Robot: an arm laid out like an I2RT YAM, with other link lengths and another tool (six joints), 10 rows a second.
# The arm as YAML. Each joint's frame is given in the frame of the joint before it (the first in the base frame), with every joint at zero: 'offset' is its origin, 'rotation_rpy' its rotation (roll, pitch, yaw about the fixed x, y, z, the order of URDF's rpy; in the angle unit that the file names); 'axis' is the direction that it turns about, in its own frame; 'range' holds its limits. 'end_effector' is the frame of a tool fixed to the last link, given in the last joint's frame.
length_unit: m
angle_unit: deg
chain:
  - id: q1
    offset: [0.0, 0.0, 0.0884]
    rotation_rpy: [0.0, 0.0, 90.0]
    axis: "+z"
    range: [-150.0, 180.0]
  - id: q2
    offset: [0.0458, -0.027, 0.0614]
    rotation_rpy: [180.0, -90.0, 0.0]
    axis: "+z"
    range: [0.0, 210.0]
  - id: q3
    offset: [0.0, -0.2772, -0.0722]
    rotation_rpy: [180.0, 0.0, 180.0]
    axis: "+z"
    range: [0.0, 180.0]
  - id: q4
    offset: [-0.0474, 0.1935, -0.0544]
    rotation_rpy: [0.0, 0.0, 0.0]
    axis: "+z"
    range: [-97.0, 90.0]
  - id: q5
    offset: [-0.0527, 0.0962, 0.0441]
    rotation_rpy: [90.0, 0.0, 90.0]
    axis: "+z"
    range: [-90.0, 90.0]
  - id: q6
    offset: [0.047, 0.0, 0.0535]
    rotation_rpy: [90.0, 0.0, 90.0]
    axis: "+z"
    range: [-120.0, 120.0]
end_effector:
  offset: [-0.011, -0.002, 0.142]
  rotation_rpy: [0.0, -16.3, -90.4]
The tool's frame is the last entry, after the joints.
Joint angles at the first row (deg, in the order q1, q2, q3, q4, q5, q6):
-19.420, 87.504, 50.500, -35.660, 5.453, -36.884
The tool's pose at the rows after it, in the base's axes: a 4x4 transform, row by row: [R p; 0 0 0 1], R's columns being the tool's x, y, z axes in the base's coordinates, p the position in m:
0.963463 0.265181 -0.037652 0.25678; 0.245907 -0.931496 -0.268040 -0.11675; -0.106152 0.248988 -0.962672 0.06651; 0 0 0 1
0.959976 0.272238 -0.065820 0.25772; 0.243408 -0.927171 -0.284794 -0.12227; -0.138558 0.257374 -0.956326 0.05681; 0 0 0 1
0.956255 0.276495 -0.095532 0.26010; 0.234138 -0.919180 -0.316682 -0.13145; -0.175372 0.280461 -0.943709 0.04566; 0 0 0 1
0.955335 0.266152 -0.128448 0.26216; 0.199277 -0.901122 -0.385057 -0.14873; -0.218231 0.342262 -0.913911 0.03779; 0 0 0 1
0.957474 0.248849 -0.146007 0.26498; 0.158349 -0.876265 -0.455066 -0.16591; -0.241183 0.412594 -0.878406 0.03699; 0 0 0 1
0.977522 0.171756 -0.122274 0.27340; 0.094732 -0.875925 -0.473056 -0.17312; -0.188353 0.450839 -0.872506 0.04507; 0 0 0 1
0.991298 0.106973 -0.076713 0.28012; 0.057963 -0.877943 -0.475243 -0.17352; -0.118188 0.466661 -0.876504 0.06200; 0 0 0 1
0.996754 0.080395 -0.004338 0.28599; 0.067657 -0.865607 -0.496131 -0.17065; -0.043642 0.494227 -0.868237 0.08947; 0 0 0 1
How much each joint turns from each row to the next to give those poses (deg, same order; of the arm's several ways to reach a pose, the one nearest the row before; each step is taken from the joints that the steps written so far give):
0.065, 2.142, 0.001, 1.355, 0.284, -0.066
-0.020, 2.646, 0.000, 1.443, 1.443, -0.414
-0.001, 3.212, -0.002, 2.296, 2.383, -0.393
-0.001, 2.906, 0.001, 2.862, 4.786, -0.001
0.001, 1.551, 0.000, 2.601, 4.765, 0.110
0.065, -0.807, 0.130, 1.641, 1.464, 3.365
0.197, -3.147, 0.374, -0.439, -0.175, 2.645
0.765, -5.420, 0.371, -1.267, -0.087, 0.153

